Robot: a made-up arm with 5 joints.
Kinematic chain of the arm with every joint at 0, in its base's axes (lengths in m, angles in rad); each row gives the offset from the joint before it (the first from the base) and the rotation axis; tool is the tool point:
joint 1: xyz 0 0 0.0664 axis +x
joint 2: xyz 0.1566 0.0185 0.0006 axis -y
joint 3: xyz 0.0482 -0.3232 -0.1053 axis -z
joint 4: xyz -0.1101 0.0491 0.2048 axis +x
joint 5: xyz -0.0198 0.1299 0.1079 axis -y
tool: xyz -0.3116 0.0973 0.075
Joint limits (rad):
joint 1: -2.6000..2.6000
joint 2: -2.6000..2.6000
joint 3: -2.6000..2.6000
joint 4: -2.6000..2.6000
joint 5: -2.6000..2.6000
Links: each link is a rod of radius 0.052 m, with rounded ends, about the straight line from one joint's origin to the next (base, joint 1, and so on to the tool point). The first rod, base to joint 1, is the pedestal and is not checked.
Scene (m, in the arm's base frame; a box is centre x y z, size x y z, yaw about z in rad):
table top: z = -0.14
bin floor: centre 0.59 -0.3 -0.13 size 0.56 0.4 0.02 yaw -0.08
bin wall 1: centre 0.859 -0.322 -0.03 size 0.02 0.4 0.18 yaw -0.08
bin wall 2: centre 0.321 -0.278 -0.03 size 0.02 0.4 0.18 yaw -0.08
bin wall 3: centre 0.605 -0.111 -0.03 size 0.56 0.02 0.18 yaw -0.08
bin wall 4: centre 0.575 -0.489 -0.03 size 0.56 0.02 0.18 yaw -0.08
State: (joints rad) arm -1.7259 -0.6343 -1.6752 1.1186 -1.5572
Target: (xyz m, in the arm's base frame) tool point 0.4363 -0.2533 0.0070
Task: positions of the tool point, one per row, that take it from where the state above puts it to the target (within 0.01 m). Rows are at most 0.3 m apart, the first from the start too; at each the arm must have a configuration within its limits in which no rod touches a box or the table.
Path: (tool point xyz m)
1: 0.6934 0.0023 0.3076
2: 0.6020 -0.1908 0.1626
3: 0.4363 -0.2533 0.0070

